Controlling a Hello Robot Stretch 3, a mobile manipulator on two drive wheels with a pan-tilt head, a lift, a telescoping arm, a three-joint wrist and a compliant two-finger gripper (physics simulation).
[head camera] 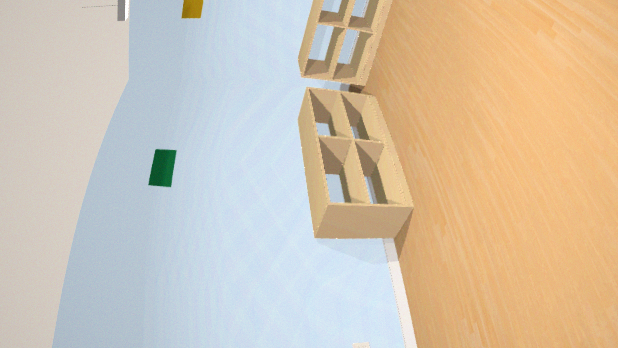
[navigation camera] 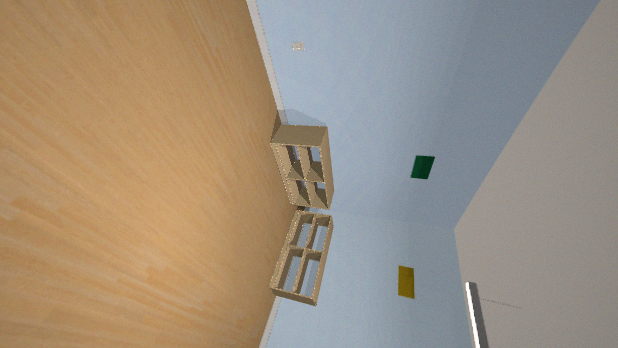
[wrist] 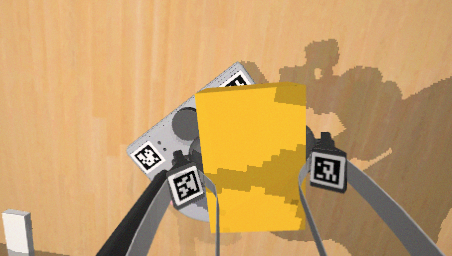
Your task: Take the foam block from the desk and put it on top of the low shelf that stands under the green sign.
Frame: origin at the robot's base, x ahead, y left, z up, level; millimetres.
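Seen in the pictures: gripper, between the fingertips: [wrist: 249, 146].
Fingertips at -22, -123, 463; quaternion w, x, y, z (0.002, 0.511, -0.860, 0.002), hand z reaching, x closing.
Observation:
A point is followed by its place in that frame, as x, y, z.
The yellow foam block [wrist: 251, 120] {6, -140, 514} is held upright between the two fingertips in the wrist view, above the wooden floor. My gripper [wrist: 249, 146] {-22, -123, 463} is shut on it, a fingertip against each side; the block partly hides the fingertip pads. The low shelf [head camera: 314, 170] {2890, 22, 610} [navigation camera: 301, 135] {2620, 332, 340} is a light wood unit with four open compartments, standing on the floor against the blue wall. The green sign [head camera: 162, 168] {3208, 86, 1749} [navigation camera: 422, 167] {3214, 80, 1754} is on the wall above it. The head and navigation views are turned sideways. The gripper and block do not show in those two views.
A second similar shelf [head camera: 320, 67] {3748, -942, 406} [navigation camera: 295, 297] {2884, -1777, 352} stands next to it near the room corner, below a yellow sign [head camera: 192, 8] {3547, -1448, 1749} [navigation camera: 406, 282] {3474, -1521, 1754}. My grey base [wrist: 162, 134] {21, 65, 160} is partly behind the block. A white post-like piece [wrist: 16, 232] shows at the wrist view's lower left.

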